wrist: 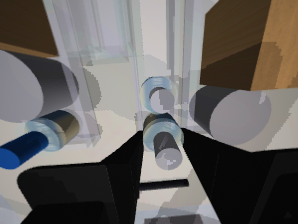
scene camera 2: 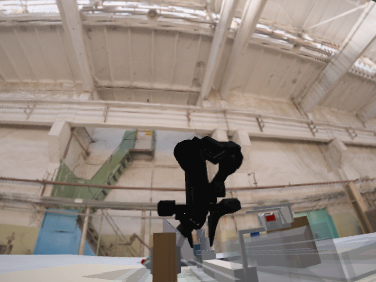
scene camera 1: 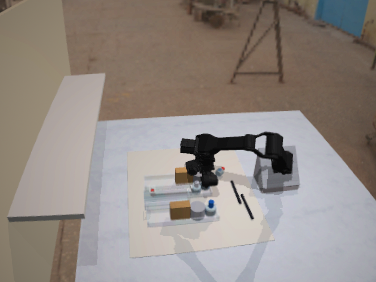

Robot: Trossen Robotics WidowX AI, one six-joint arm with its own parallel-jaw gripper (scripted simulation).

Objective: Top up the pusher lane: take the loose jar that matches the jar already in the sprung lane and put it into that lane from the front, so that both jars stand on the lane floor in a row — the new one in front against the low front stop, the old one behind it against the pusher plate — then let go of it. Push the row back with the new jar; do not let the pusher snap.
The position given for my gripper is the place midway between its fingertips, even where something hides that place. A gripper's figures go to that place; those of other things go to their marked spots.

Scene:
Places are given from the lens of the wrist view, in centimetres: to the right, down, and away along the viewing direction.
my gripper (wrist: 161,133): 1, 2, 11
grey cylinder (wrist: 232,116): 8, 0, 10

